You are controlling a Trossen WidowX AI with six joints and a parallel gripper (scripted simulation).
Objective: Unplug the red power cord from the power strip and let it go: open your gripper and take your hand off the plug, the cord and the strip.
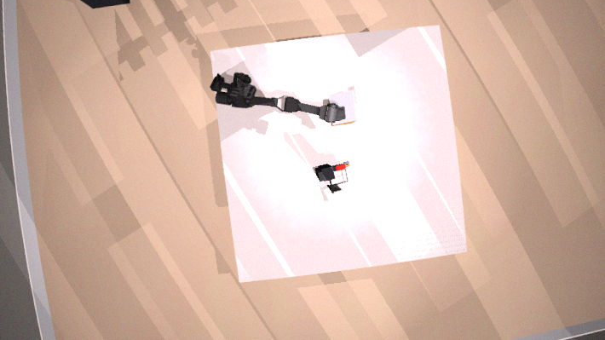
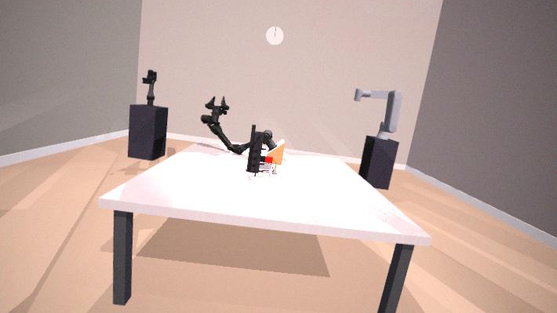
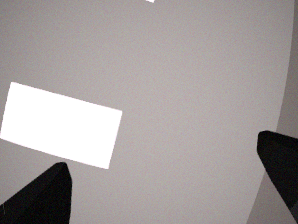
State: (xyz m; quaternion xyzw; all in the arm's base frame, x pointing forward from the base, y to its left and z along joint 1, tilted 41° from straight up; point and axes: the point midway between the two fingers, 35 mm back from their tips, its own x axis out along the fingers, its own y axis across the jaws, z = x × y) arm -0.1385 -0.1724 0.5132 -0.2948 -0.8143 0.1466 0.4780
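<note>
Right now the red plug is 43 cm to the left of my gripper tip, 41 cm ahead of it and 33 cm below it. From my gripper tip the other things lie so: black power strip 42 cm ahead, 36 cm to the left, 29 cm below.
</note>
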